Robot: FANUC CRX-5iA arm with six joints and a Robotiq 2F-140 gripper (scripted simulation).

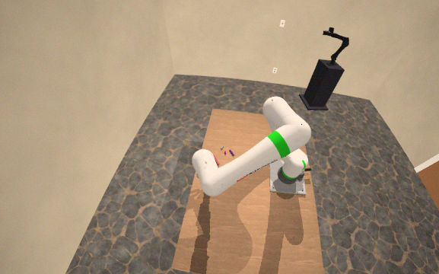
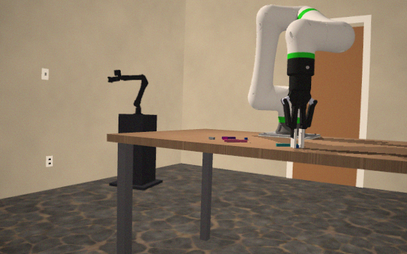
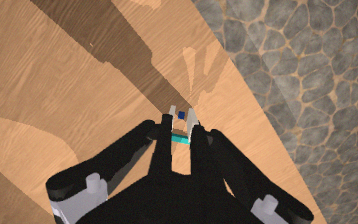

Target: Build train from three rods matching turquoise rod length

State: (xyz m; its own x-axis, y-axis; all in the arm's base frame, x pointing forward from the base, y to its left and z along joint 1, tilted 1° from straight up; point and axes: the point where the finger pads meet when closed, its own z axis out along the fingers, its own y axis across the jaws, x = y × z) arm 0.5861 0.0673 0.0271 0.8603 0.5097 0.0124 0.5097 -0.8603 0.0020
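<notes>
The turquoise rod is 30 mm behind my hand, 30 mm to the right of it and 30 mm below it. The rest, counted from my hand: pink rod (70 mm behind, 240 mm to the right, 30 mm below); magenta rod (140 mm behind, 300 mm to the right, 30 mm below); purple rod (200 mm behind, 300 mm to the right, 30 mm below).
</notes>
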